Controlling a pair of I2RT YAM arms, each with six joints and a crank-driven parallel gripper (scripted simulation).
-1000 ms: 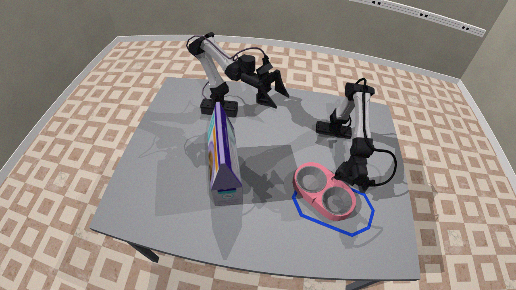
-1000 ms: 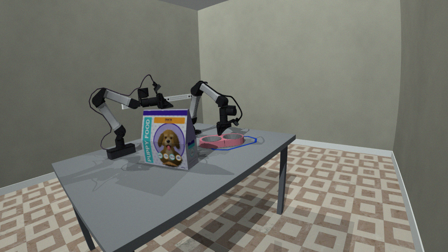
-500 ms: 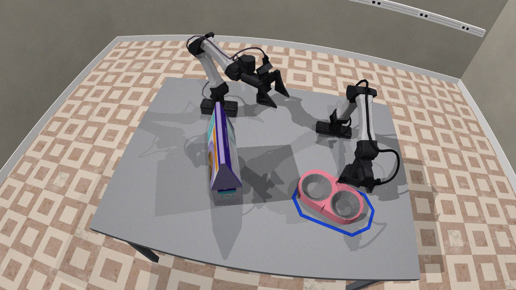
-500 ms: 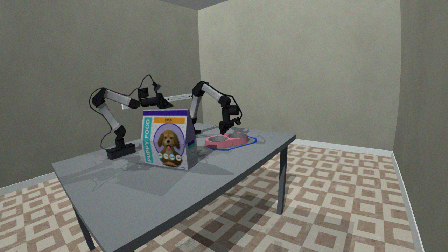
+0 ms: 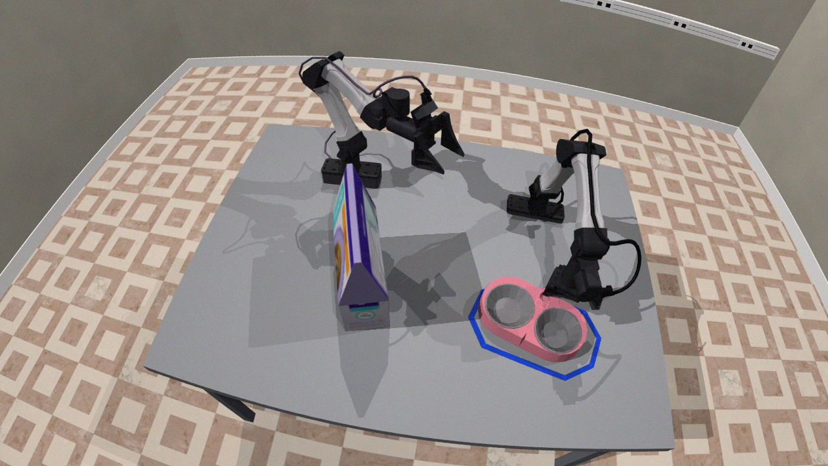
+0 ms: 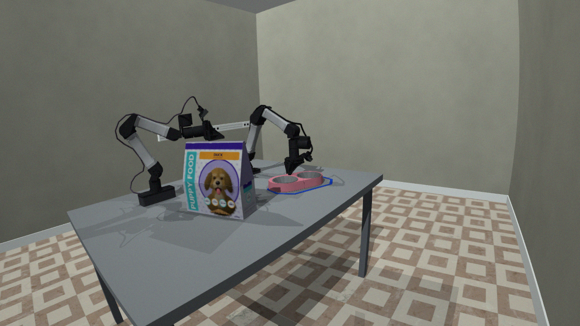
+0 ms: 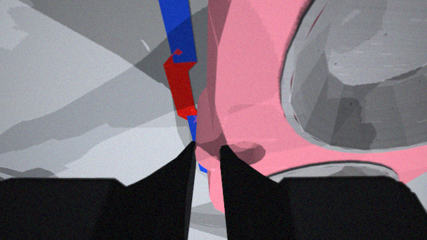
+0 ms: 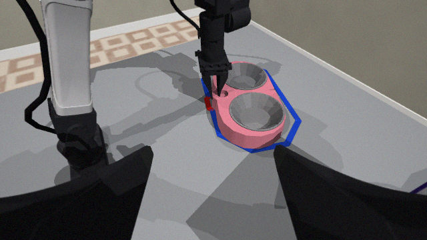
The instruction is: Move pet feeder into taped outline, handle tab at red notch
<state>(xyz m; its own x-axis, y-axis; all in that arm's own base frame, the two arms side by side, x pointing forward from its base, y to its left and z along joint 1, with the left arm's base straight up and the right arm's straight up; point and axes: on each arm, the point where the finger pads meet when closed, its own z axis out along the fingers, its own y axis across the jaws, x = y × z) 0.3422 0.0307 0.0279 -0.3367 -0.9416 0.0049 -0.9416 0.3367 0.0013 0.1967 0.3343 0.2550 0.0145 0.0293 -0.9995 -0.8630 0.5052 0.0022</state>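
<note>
Now: the pink pet feeder 7 cm ahead of my left hand, 3 cm to the right of it and 3 cm below it. From my left hand the other things lie so: blue taped outline (10 cm ahead, 1 cm to the right, 4 cm below); puppy food bag (5 cm ahead, 52 cm to the right, 10 cm above).
</note>
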